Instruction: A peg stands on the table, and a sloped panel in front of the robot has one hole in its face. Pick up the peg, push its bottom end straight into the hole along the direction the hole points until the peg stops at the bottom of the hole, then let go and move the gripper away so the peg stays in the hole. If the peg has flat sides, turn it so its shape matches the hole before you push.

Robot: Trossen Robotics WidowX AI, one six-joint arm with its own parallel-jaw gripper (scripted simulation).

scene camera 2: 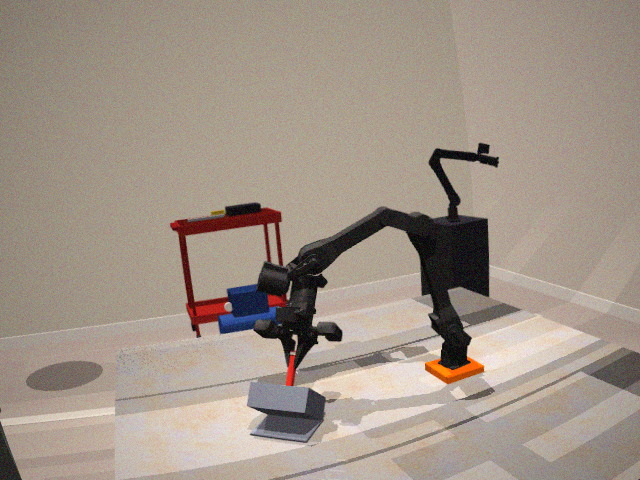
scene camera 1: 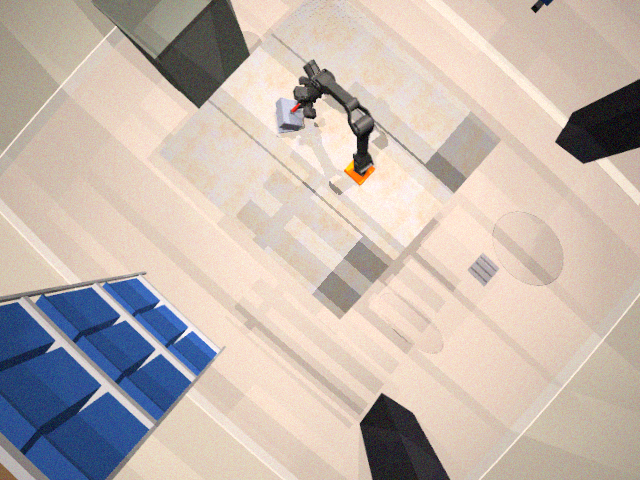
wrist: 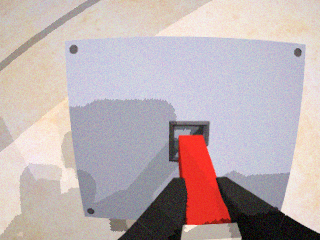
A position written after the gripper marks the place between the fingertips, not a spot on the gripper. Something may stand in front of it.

Observation:
The gripper (scene camera 2: 291, 367) holds a peg. Also in view: a sloped panel (scene camera 2: 278, 400).
The gripper is seen too in the wrist view (wrist: 198, 188). The sloped panel also shows in the wrist view (wrist: 122, 91).

